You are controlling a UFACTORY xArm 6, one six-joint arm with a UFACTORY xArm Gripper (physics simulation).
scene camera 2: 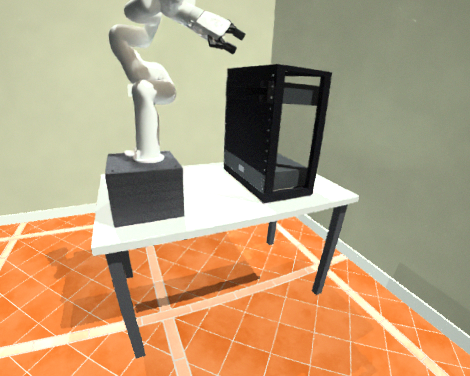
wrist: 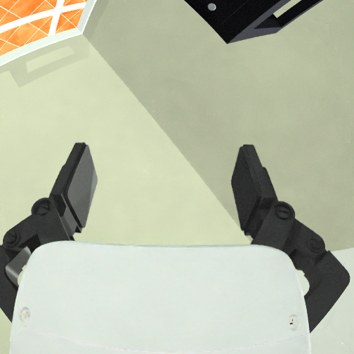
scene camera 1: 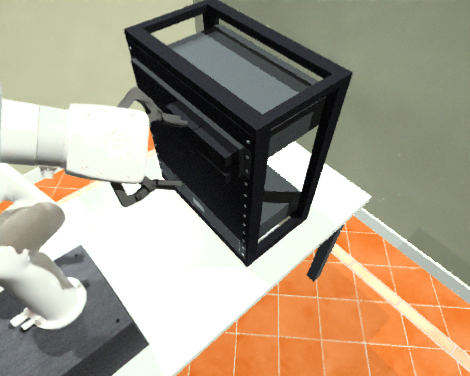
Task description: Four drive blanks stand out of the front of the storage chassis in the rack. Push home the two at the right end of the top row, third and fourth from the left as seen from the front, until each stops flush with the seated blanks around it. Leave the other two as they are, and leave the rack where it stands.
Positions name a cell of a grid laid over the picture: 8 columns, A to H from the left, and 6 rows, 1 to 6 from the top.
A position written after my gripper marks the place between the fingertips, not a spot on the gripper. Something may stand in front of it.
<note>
I see my gripper (scene camera 1: D3) and a black rack (scene camera 1: E2).
The black rack shows as well in scene camera 2 (scene camera 2: E2). My gripper also shows in scene camera 2 (scene camera 2: E1) and in the wrist view (wrist: D3).
</note>
